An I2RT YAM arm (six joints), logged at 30 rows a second.
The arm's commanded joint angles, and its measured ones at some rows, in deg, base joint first. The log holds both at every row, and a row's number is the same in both.
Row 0, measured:
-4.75, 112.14, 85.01, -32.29, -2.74, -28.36
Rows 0 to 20, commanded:
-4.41, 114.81, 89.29, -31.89, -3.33, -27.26
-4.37, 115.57, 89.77, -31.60, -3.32, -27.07
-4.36, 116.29, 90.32, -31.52, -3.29, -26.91
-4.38, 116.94, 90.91, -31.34, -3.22, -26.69
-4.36, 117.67, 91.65, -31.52, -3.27, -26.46
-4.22, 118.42, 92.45, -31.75, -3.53, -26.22
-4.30, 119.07, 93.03, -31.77, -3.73, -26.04
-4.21, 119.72, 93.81, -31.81, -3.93, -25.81
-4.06, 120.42, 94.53, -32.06, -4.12, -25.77
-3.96, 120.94, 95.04, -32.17, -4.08, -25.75
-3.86, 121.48, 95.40, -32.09, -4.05, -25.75
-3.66, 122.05, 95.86, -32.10, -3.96, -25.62
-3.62, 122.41, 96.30, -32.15, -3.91, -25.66
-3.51, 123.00, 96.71, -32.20, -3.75, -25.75
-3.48, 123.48, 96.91, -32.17, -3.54, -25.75
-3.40, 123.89, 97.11, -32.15, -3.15, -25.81
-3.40, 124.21, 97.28, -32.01, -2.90, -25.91
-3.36, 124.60, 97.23, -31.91, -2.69, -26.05
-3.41, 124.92, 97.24, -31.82, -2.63, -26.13
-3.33, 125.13, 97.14, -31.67, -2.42, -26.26
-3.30, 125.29, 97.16, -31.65, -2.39, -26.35
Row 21, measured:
-3.40, 123.68, 95.15, -32.08, -3.09, -26.57
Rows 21 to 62, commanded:
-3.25, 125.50, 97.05, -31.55, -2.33, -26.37
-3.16, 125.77, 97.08, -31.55, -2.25, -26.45
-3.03, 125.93, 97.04, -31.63, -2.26, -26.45
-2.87, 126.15, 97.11, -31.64, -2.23, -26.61
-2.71, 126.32, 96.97, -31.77, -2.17, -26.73
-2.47, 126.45, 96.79, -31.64, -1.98, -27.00
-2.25, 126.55, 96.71, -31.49, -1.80, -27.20
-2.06, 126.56, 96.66, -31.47, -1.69, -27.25
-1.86, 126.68, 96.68, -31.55, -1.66, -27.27
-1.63, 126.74, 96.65, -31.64, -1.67, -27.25
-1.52, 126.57, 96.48, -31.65, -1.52, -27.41
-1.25, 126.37, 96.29, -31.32, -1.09, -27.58
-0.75, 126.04, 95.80, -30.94, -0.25, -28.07
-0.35, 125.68, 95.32, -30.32, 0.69, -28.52
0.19, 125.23, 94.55, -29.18, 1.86, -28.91
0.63, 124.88, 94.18, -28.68, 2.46, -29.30
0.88, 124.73, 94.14, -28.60, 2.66, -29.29
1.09, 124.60, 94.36, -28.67, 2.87, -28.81
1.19, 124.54, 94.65, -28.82, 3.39, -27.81
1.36, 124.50, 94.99, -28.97, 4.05, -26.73
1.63, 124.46, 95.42, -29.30, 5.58, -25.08
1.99, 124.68, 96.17, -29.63, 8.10, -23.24
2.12, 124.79, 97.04, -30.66, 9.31, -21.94
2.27, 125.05, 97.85, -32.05, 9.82, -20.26
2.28, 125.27, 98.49, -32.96, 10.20, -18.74
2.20, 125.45, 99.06, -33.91, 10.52, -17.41
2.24, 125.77, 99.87, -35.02, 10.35, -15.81
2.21, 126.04, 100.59, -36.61, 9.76, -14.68
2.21, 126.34, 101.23, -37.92, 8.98, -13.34
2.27, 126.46, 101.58, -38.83, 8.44, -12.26
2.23, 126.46, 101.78, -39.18, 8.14, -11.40
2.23, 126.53, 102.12, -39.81, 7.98, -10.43
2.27, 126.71, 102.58, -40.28, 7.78, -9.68
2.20, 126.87, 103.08, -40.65, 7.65, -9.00
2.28, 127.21, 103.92, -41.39, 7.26, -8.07
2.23, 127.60, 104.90, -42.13, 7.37, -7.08
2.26, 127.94, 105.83, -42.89, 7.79, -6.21
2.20, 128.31, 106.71, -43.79, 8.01, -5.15
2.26, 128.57, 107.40, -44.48, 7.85, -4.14
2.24, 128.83, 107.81, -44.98, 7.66, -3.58
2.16, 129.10, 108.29, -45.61, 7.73, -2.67
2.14, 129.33, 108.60, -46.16, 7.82, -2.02
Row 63, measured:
2.17, 128.14, 105.67, -43.07, 7.81, -6.44
